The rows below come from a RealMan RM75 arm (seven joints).
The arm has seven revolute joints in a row. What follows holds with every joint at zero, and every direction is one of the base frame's. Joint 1 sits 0.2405 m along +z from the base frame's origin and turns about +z. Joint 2 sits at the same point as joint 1 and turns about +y. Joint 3 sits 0.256 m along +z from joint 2 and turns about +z. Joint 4 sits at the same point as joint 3 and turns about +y. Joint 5 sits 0.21 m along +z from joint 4 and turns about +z. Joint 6 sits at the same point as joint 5 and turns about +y. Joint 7 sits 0.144 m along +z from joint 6 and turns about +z. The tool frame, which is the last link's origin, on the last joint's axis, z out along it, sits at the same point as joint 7; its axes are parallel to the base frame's.
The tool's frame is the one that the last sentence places.
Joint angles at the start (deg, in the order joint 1, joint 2, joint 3, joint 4, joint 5, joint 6, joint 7): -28.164 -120.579 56.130 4.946 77.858 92.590 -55.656
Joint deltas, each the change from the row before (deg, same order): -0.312 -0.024 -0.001 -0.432 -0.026 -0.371 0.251; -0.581 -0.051 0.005 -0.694 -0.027 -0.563 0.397; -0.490 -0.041 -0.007 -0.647 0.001 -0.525 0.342; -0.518 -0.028 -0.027 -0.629 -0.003 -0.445 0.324; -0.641 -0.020 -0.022 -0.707 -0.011 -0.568 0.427; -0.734 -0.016 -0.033 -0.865 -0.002 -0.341 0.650; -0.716 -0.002 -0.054 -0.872 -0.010 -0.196 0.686
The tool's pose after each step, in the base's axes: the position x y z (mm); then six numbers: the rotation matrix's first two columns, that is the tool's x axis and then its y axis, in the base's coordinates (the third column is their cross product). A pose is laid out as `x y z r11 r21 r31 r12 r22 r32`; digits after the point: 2 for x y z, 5 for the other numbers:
-249.64 268.35 -70.66 0.46157 0.33719 0.82052 0.55187 -0.83332 0.03201
-248.46 269.58 -73.08 0.46610 0.33973 0.81690 0.55301 -0.83261 0.03072
-247.64 270.46 -75.33 0.47008 0.34300 0.81325 0.55490 -0.83138 0.02990
-246.58 271.45 -77.31 0.47367 0.34545 0.81012 0.55567 -0.83088 0.02940
-245.27 272.88 -79.56 0.47939 0.34705 0.80607 0.55574 -0.83091 0.02723
-243.29 273.95 -81.82 0.48511 0.34597 0.80310 0.55196 -0.83347 0.02564
-241.19 274.81 -83.77 0.48996 0.34368 0.80114 0.54697 -0.83680 0.02447

